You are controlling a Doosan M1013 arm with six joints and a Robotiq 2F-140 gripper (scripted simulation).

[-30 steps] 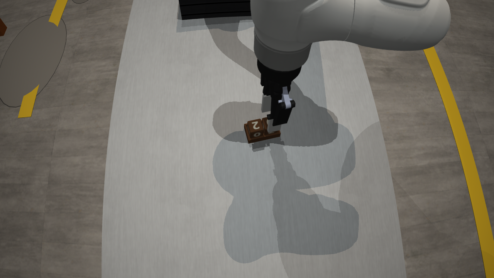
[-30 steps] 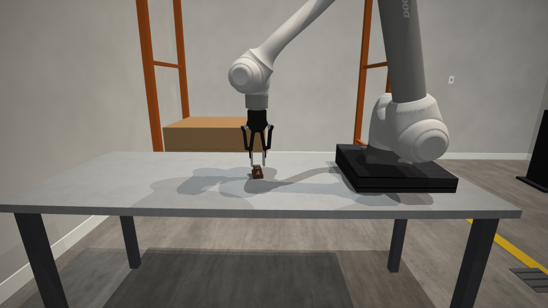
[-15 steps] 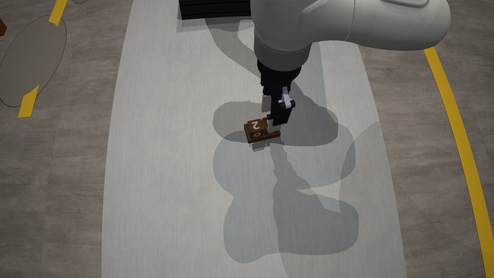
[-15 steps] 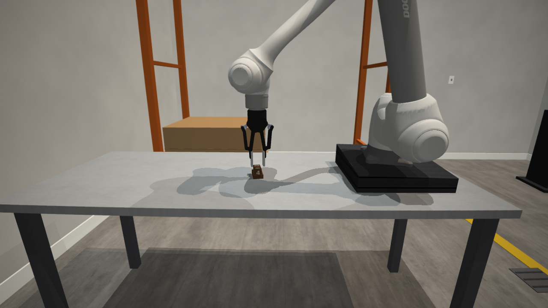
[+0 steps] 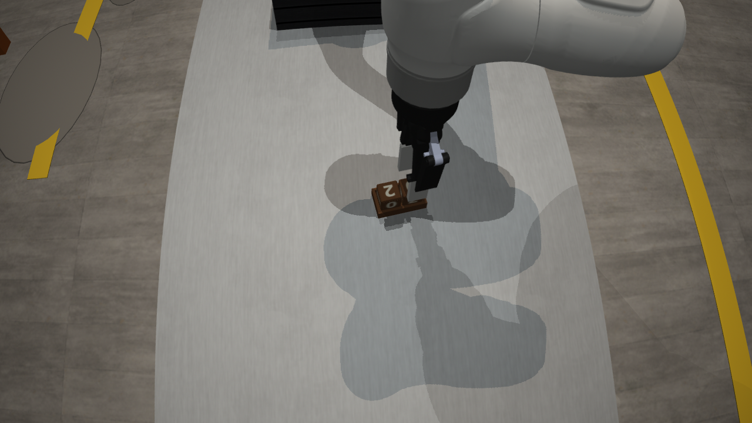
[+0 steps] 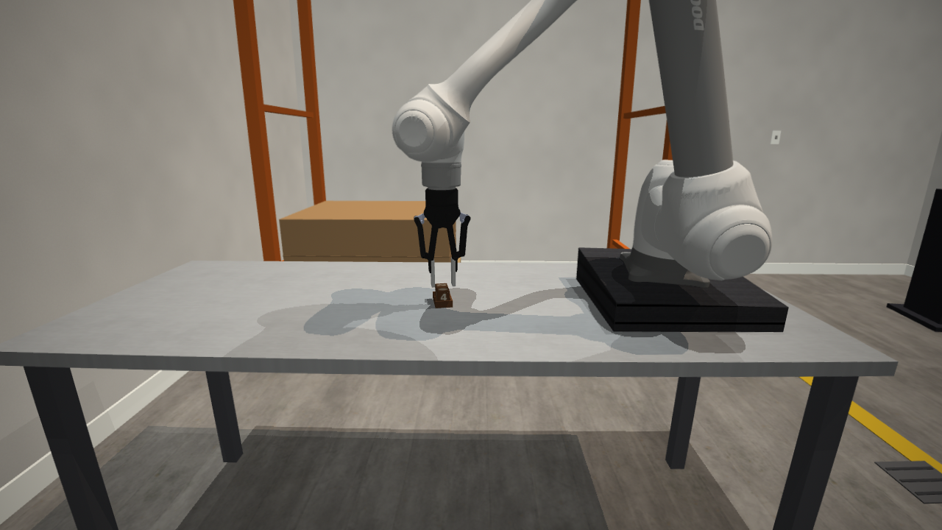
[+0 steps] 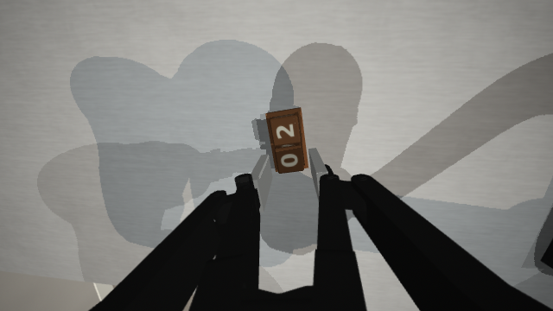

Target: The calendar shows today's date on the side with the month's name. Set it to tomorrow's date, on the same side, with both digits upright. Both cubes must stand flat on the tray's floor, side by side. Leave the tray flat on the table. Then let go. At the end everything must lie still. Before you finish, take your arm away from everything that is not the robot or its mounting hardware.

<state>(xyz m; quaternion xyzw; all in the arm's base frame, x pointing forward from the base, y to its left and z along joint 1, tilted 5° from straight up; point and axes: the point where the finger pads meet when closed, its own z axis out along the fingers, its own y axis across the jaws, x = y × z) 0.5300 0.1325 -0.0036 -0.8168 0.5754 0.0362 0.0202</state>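
Now: hand 1 cm short of the brown calendar tray, 2 cm to the left of it and 7 cm above it.
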